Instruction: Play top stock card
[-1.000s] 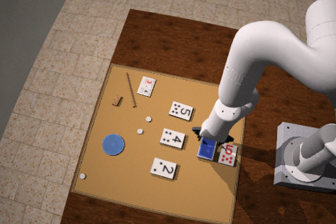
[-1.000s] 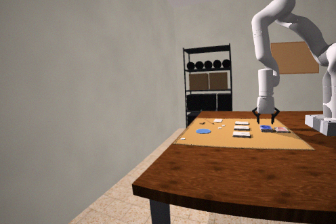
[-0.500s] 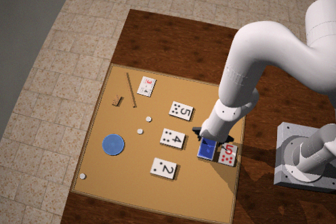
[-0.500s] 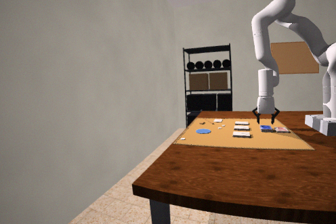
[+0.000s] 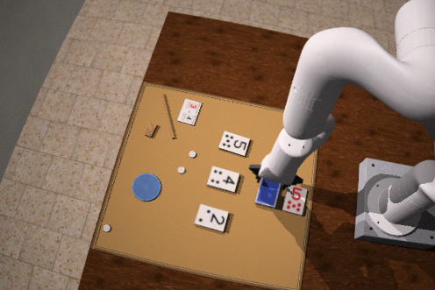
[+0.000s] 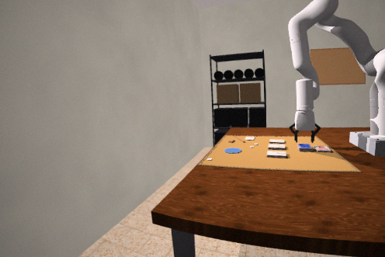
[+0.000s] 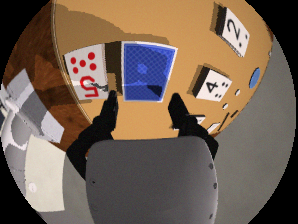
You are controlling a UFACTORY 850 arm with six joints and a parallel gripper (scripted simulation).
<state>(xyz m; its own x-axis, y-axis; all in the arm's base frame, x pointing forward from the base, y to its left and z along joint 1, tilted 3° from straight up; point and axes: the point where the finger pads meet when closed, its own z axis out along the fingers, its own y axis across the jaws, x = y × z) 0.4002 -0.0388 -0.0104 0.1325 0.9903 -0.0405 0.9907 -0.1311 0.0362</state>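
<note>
Now: hand 30 mm to the right of the blue-backed card and 30 mm above it. Round my hand: tan card cloth 170 mm ahead, 60 mm below, 10 mm to the left.
</note>
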